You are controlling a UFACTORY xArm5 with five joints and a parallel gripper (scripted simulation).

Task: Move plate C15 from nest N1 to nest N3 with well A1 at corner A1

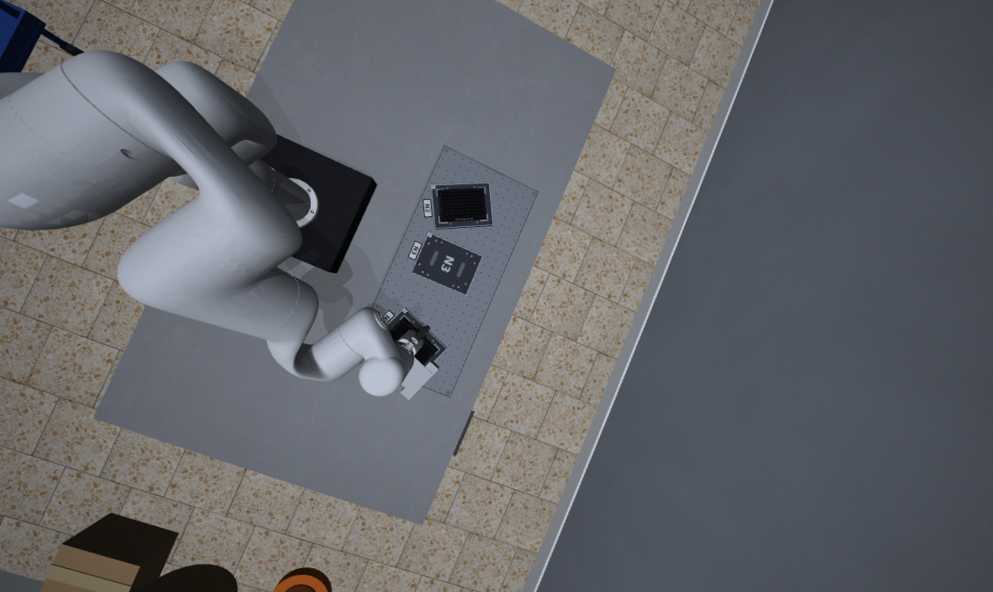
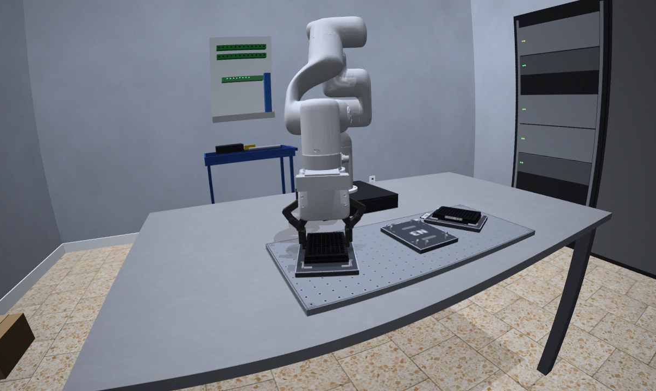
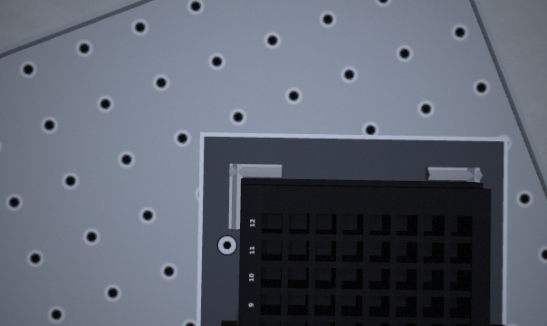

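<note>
The nest N3 is 10 mm ahead of my hand, 240 mm to the left of it and 30 mm below it. Also, from my hand: plate C15 (10 mm below).
</note>
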